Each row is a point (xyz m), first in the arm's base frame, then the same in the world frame.
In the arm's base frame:
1: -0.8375 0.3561 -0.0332
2: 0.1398 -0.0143 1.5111
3: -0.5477 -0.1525 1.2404
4: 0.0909 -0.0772 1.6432
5: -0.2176 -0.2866 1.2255
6: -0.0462 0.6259 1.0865
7: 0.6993 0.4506 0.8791
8: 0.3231 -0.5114 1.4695
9: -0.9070 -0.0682 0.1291
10: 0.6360 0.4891 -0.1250
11: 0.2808 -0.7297 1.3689
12: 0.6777 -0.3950 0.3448
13: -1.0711 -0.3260 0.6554
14: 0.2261 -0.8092 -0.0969
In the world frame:
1: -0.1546 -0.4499 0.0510
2: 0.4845 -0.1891 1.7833
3: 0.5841 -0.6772 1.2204
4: 0.5729 -0.2826 1.8683
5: 0.7048 -0.3600 1.3297
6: -0.2212 -0.2436 1.4315
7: -0.1074 0.5333 1.5457
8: 0.9595 0.0460 1.7452
9: 0.2946 -0.5364 0.0945
10: -0.3382 0.8994 0.6367
11: 1.1552 0.0740 1.6020
12: 0.6189 0.8308 0.9253
13: 0.6534 -0.8804 0.4457
14: 0.9504 0.6567 0.2692

